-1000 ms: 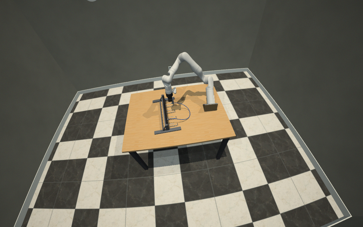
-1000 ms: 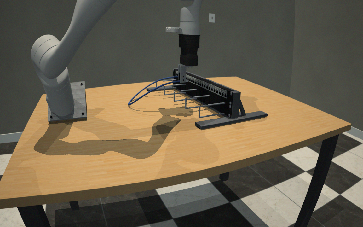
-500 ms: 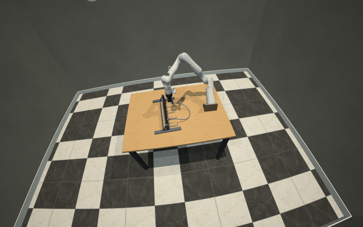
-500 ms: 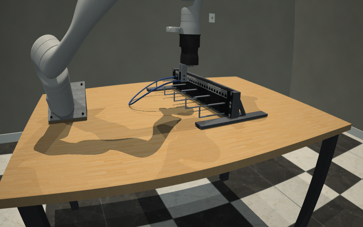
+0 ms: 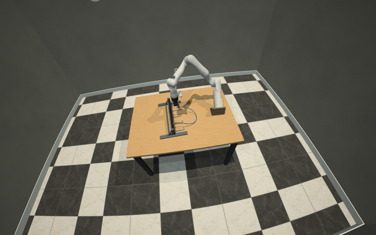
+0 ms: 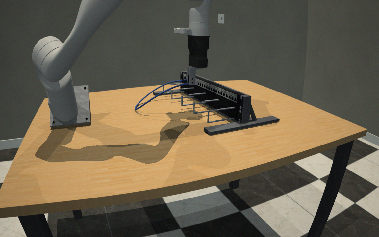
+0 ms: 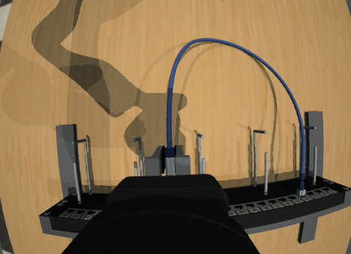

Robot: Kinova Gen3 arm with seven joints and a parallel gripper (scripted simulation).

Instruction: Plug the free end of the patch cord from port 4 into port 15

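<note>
Right now my hand is 1 cm short of the plug and 1 cm above it.
</note>
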